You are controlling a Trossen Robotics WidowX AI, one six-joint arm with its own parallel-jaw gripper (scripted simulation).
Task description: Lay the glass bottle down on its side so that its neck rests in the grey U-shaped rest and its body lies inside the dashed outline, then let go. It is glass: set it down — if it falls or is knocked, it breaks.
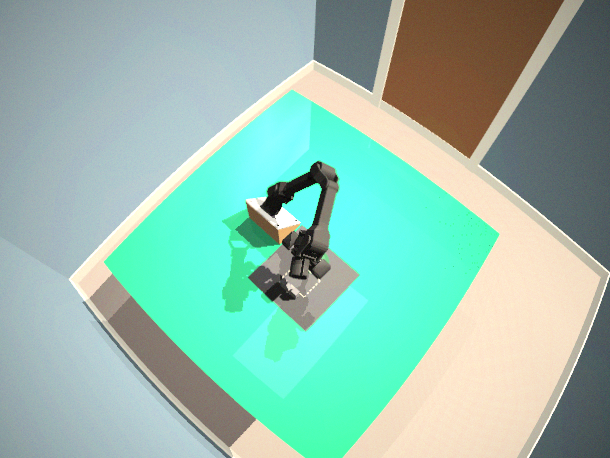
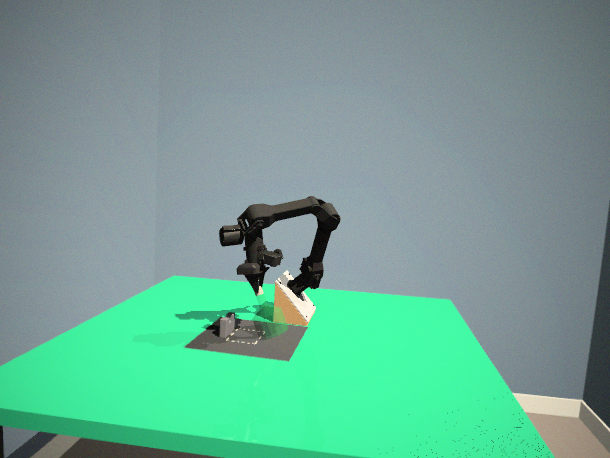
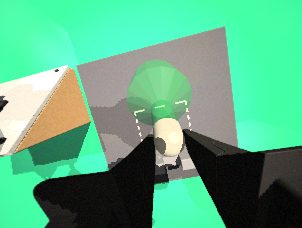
Path:
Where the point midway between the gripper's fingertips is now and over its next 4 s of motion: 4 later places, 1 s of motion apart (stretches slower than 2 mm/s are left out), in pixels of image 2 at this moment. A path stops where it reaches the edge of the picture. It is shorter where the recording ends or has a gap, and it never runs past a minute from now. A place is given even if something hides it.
My gripper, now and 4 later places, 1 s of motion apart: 258,291; 246,292; 235,297; 226,304; 222,309

